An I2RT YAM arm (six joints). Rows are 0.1 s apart.
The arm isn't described. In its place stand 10 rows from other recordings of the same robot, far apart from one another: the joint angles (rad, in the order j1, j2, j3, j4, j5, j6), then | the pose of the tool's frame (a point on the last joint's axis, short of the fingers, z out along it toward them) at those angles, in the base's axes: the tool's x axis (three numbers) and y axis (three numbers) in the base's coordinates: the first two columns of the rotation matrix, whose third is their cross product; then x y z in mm.
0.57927 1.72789 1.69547 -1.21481 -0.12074 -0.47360 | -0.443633 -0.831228 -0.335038 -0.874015 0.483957 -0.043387 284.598 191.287 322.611
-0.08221 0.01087 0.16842 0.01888 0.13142 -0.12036 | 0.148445 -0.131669 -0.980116 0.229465 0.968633 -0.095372 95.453 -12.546 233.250
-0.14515 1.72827 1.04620 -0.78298 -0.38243 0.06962 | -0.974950 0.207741 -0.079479 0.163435 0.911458 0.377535 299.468 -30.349 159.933
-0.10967 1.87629 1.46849 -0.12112 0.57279 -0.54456 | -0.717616 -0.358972 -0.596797 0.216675 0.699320 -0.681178 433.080 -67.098 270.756
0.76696 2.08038 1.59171 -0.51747 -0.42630 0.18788 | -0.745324 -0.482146 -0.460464 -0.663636 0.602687 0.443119 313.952 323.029 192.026
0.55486 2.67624 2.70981 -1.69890 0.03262 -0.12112 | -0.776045 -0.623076 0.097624 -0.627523 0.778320 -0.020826 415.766 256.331 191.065
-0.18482 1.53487 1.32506 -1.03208 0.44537 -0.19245 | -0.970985 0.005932 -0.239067 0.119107 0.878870 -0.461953 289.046 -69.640 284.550
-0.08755 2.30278 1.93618 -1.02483 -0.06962 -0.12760 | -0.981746 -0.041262 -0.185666 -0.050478 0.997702 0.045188 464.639 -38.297 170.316
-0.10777 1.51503 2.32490 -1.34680 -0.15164 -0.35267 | -0.469386 -0.292651 -0.833086 -0.196974 0.954409 -0.224289 223.884 -18.812 540.043
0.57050 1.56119 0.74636 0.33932 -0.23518 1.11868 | -0.797580 0.527580 -0.292448 0.040969 0.531076 0.846333 269.687 182.908 190.660
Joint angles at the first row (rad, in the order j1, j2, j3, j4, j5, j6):
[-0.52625, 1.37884, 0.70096, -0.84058, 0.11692, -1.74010]
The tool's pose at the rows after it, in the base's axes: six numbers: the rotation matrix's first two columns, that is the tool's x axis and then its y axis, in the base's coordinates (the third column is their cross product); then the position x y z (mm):
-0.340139 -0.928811 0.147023 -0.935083 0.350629 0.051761 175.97 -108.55 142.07
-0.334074 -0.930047 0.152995 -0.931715 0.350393 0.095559 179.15 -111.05 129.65
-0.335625 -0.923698 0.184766 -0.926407 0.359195 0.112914 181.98 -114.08 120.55
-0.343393 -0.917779 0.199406 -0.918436 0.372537 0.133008 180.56 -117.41 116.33
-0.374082 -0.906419 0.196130 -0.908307 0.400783 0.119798 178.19 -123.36 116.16
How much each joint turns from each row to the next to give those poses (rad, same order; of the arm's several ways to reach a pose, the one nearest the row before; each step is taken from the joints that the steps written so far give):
[-0.00001, 0.07898, -0.00001, 0.00041, 0.03739, -0.00002]
[-0.00039, 0.06559, 0.00001, 0.02323, 0.01373, 0.00076]
[0.00002, 0.04618, -0.00076, 0.03321, 0.03433, 0.00956]
[-0.01374, 0.02212, -0.00001, 0.00420, 0.01831, 0.00152]
[-0.03012, -0.00002, -0.00001, 0.01258, -0.00572, 0.00001]

